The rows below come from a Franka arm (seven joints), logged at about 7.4 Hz.
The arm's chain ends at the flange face. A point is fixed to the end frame.
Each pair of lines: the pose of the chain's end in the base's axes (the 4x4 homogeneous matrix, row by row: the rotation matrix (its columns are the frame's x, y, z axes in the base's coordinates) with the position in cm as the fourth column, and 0 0 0 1 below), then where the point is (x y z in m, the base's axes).
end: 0.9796 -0.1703 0.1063 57.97; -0.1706 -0.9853 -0.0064 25.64; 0.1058 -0.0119 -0.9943 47.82; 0 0 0 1
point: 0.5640 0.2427 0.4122
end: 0.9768 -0.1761 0.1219 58.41; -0.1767 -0.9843 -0.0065 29.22; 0.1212 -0.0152 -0.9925 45.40; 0 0 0 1
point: 0.5694 0.2786 0.3878
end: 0.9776 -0.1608 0.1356 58.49; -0.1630 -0.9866 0.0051 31.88; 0.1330 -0.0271 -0.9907 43.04; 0 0 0 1
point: 0.5713 0.3056 0.3639
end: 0.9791 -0.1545 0.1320 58.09; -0.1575 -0.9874 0.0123 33.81; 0.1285 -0.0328 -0.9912 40.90; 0 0 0 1
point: 0.5671 0.3253 0.3424
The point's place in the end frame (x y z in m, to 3 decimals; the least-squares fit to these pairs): -0.020 0.017 0.064
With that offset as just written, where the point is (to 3 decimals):
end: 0.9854 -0.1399 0.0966 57.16; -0.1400 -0.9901 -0.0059 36.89; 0.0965 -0.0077 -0.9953 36.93; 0 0 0 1
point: 0.556 0.354 0.304
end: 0.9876 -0.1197 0.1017 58.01; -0.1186 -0.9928 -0.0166 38.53; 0.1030 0.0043 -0.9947 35.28; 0 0 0 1
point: 0.565 0.370 0.287
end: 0.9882 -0.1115 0.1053 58.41; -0.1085 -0.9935 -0.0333 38.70; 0.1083 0.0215 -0.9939 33.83; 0 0 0 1
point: 0.569 0.370 0.273
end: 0.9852 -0.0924 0.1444 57.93; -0.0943 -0.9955 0.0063 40.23; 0.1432 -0.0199 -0.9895 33.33; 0 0 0 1
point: 0.567 0.388 0.267
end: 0.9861 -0.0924 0.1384 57.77; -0.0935 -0.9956 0.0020 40.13; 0.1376 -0.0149 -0.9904 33.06; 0 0 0 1
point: 0.565 0.386 0.264
